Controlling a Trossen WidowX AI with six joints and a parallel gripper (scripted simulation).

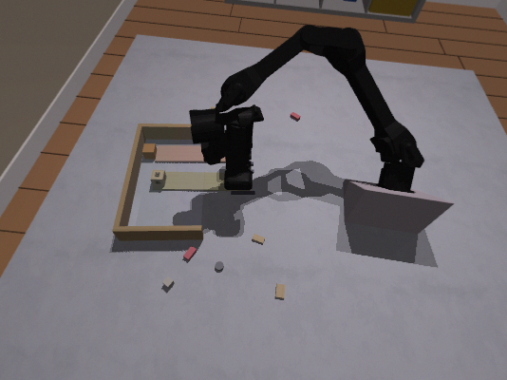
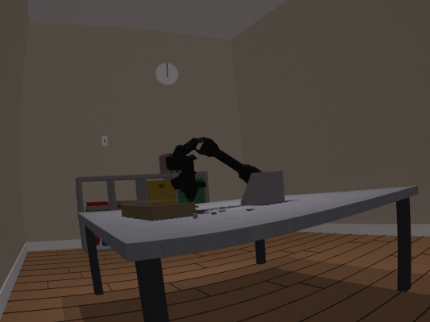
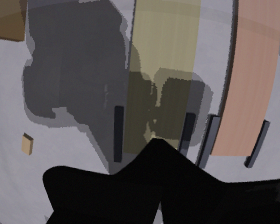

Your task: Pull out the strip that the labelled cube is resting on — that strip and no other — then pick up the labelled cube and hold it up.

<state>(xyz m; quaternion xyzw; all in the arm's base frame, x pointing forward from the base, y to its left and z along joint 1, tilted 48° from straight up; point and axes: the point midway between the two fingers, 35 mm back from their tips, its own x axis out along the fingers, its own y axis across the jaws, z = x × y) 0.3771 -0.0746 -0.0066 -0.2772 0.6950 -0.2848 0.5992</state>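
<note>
Right now my gripper tip is 90 mm short of the olive strip, 30 mm above it and 10 mm to the right of it. From my gripper tip the other things lie so: pale block: 270 mm to the left, 130 mm ahead, 20 mm below; then labelled cube: 200 mm ahead, 20 mm to the left, 10 mm below.
</note>
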